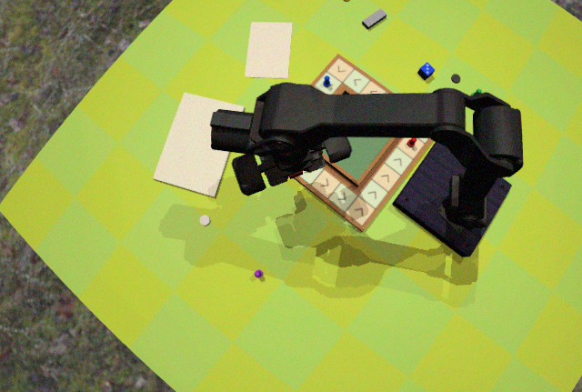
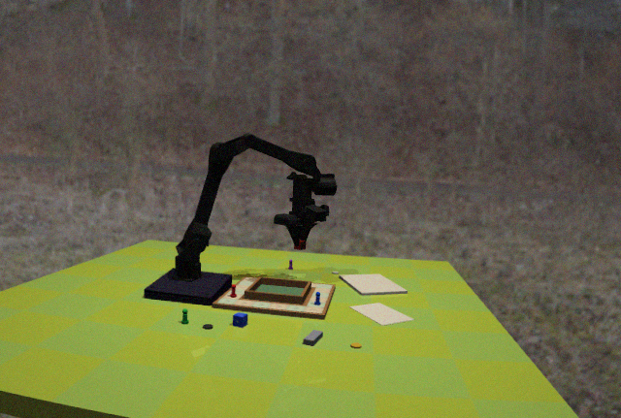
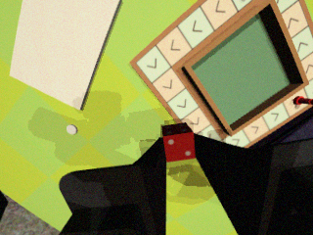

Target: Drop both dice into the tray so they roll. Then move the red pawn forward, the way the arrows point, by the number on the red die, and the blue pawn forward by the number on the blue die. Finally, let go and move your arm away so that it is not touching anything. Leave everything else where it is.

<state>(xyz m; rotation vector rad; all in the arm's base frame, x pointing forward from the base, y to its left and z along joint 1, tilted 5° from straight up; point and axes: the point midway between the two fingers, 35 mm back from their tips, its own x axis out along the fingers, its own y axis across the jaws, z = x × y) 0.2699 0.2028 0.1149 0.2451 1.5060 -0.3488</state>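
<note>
The blue die lies 39 cm to the right of my gripper tip, 11 cm below it and 2 cm behind it. Round my gripper tip: purple pawn: 18 cm to the left, 11 cm below, 9 cm behind; green tray: 15 cm to the right, 12 cm below, 1 cm behind; red die: right at my gripper tip.
</note>
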